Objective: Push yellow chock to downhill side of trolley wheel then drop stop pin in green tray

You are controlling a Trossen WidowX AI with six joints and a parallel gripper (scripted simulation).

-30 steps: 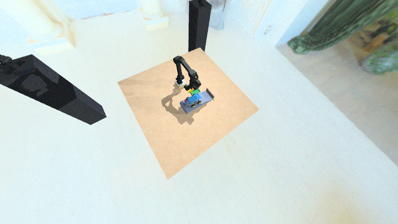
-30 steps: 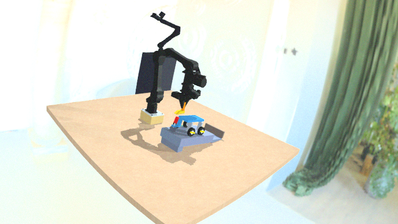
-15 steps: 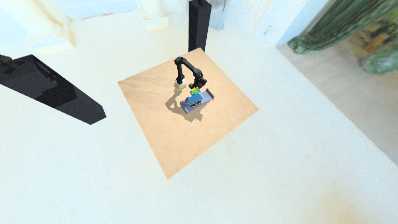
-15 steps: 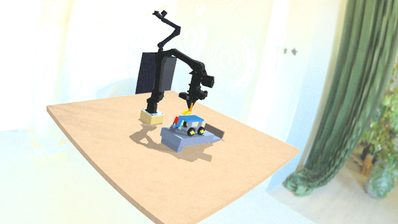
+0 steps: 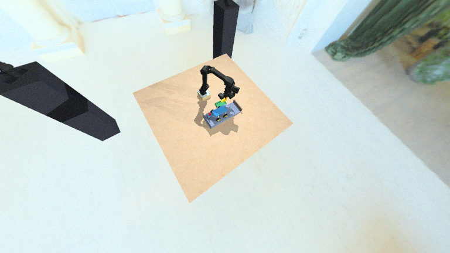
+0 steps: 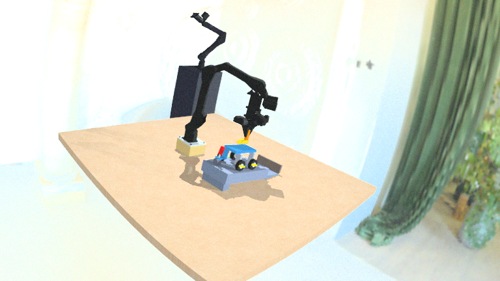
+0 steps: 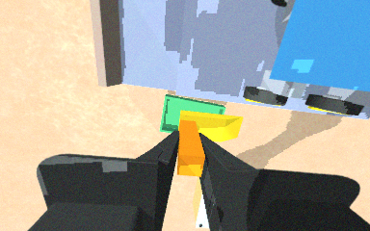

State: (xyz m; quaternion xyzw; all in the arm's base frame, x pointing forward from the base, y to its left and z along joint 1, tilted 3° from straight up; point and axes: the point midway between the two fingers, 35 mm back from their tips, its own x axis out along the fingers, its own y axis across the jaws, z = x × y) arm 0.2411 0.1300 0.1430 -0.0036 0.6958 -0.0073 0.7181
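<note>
Right now the red-headed stop pin is 250 mm to the right of my gripper tip, 70 mm ahead of it and 30 mm below it. From my gripper tip the other things lie so: green tray 160 mm below, 40 mm behind, 30 mm to the right; blue-topped trolley 150 mm to the right, 90 mm ahead, 40 mm below; yellow chock 20 mm to the right, 10 mm below.
</note>
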